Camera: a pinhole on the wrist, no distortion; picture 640 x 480 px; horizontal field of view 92.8 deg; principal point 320.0 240.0 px. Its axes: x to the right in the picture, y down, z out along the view. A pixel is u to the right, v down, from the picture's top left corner.
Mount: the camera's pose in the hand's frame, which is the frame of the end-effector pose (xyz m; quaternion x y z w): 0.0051 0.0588 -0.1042 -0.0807 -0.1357 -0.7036 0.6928
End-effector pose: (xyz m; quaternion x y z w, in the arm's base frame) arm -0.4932 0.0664 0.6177 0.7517 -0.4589 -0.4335 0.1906
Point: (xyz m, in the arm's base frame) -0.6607 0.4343 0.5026
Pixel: outside the picture
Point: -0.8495 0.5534 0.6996
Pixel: outside the picture
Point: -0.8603 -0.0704 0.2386
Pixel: 450 390
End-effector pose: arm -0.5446 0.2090 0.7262 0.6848 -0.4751 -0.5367 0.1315
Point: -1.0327 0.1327 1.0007
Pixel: 153 199
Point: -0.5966 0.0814 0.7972
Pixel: 143 430
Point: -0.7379 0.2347 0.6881
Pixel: 416 269
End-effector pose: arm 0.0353 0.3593 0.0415 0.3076 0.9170 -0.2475 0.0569
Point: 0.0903 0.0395 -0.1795
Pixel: 542 141
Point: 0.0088 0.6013 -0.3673
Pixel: 199 458
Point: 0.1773 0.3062 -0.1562
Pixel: 343 168
